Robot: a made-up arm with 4 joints.
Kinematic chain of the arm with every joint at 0, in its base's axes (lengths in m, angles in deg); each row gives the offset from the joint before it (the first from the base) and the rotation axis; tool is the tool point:
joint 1: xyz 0 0 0.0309 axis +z
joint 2: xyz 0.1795 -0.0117 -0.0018 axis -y
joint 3: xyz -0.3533 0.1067 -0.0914 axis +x
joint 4: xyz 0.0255 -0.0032 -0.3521 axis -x
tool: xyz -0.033 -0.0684 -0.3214
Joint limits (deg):
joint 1: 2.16..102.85
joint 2: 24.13..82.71
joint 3: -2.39..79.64
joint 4: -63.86..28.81
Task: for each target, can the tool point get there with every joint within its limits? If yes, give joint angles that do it. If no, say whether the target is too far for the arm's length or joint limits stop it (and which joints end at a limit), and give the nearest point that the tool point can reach.
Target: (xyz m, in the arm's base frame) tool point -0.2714 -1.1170 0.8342
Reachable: no: too far | nearest point -0.6310 -0.3226 -0.0638 | short by 1.252 m
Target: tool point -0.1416 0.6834 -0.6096
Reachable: yes | joints 47.04 51.55 38.45 -25.29
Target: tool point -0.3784 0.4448 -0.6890
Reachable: yes | joints 74.19 40.95 26.89 -30.51
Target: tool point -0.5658 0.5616 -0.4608
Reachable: yes | joints 76.85 67.44 49.81 -36.80
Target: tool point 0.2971 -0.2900 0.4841
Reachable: no: joint limits stop it (at a limit: joint 1, joint 2, joint 3, joint 4) | nearest point 0.8157 -0.1172 -0.4154 | short by 1.053 m
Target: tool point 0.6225 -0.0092 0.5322
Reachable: no: joint limits stop it (at a limit: joint 2, joint 3, joint 4) | nearest point 0.8240 -0.0122 -0.4154 | short by 0.969 m
